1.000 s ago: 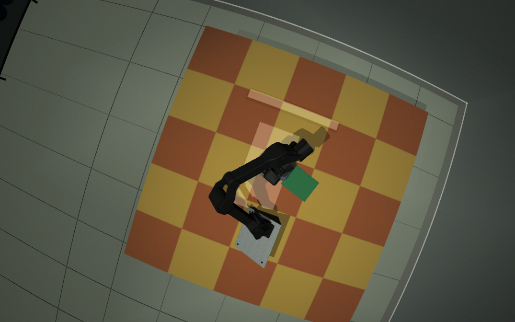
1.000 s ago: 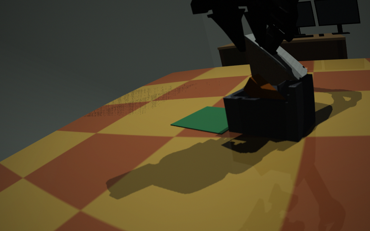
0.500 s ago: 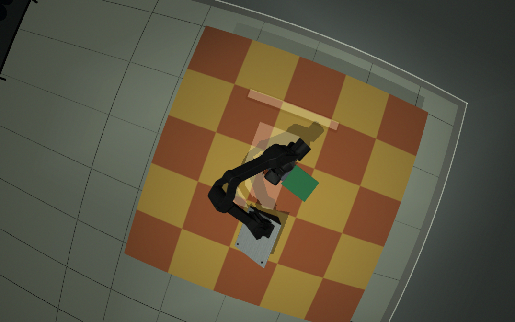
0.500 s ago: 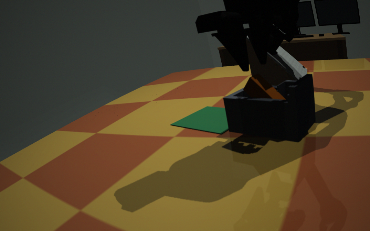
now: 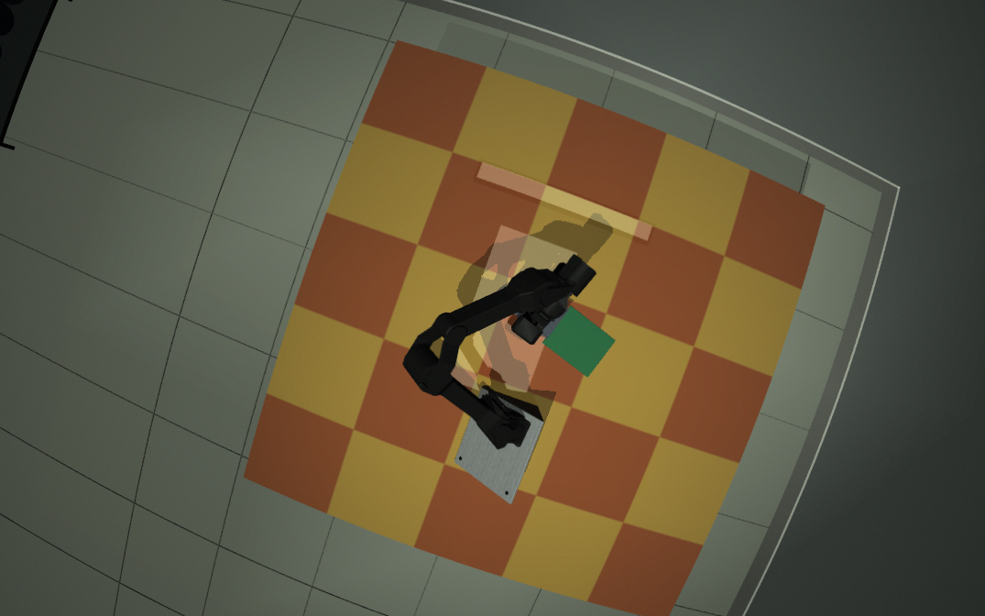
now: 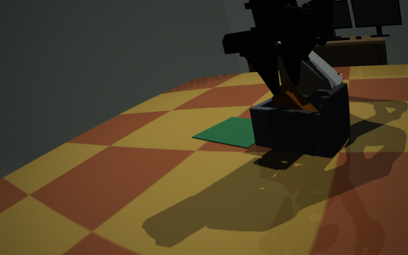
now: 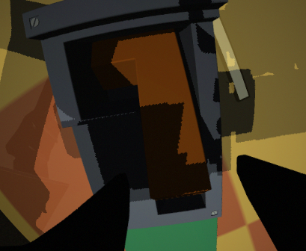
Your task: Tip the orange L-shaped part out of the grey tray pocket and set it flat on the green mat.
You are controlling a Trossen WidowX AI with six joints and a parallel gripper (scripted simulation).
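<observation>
Right now my gripper tip is 5 cm above the orange part, 4 cm to the right of it and 1 cm past it. The rest, counted from my gripper tip: green mat: 13 cm to the right, 10 cm below, 5 cm behind.
</observation>
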